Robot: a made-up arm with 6 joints. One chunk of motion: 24 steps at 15 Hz.
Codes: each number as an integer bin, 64 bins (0 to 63) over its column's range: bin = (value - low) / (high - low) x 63, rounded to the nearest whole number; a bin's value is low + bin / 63 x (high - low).
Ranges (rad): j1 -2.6..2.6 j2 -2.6..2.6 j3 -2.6..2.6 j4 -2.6..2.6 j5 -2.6..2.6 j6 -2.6..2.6
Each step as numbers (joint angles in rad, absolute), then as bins.
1 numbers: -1.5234 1.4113 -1.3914 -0.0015 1.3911 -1.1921
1 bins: 13 49 15 31 48 17
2 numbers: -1.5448 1.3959 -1.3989 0.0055 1.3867 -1.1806
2 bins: 13 48 15 32 48 17
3 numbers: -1.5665 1.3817 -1.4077 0.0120 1.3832 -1.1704
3 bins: 13 48 14 32 48 17
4 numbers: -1.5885 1.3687 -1.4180 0.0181 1.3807 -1.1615
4 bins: 12 48 14 32 48 17
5 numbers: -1.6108 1.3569 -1.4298 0.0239 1.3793 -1.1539
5 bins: 12 48 14 32 48 18
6 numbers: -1.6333 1.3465 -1.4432 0.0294 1.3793 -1.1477
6 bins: 12 48 14 32 48 18
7 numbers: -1.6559 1.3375 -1.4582 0.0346 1.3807 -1.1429
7 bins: 11 48 14 32 48 18
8 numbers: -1.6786 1.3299 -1.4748 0.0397 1.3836 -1.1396
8 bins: 11 48 14 32 48 18
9 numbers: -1.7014 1.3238 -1.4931 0.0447 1.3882 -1.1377
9 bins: 11 48 13 32 48 18
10 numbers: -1.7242 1.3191 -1.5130 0.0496 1.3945 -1.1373
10 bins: 11 47 13 32 48 18
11 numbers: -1.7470 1.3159 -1.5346 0.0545 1.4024 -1.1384
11 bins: 10 47 13 32 48 18
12 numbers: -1.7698 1.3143 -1.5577 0.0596 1.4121 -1.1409
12 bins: 10 47 13 32 49 18
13 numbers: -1.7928 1.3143 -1.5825 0.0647 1.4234 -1.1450
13 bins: 10 47 12 32 49 18
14 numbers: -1.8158 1.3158 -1.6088 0.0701 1.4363 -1.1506
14 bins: 10 47 12 32 49 18
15 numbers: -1.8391 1.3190 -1.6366 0.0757 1.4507 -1.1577
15 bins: 9 47 12 32 49 17
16 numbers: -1.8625 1.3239 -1.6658 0.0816 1.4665 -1.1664
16 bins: 9 48 11 32 49 17
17 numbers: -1.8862 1.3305 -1.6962 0.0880 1.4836 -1.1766
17 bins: 9 48 11 33 49 17
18 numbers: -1.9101 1.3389 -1.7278 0.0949 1.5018 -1.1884
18 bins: 8 48 11 33 50 17
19 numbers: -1.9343 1.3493 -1.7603 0.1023 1.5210 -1.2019
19 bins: 8 48 10 33 50 17
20 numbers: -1.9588 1.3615 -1.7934 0.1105 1.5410 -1.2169
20 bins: 8 48 10 33 50 17
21 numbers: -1.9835 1.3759 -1.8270 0.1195 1.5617 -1.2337
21 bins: 7 48 9 33 50 17
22 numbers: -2.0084 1.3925 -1.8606 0.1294 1.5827 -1.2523
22 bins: 7 48 9 33 51 16
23 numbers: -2.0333 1.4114 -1.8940 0.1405 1.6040 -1.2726
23 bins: 7 49 9 33 51 16
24 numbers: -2.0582 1.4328 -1.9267 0.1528 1.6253 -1.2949
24 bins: 7 49 8 33 51 16
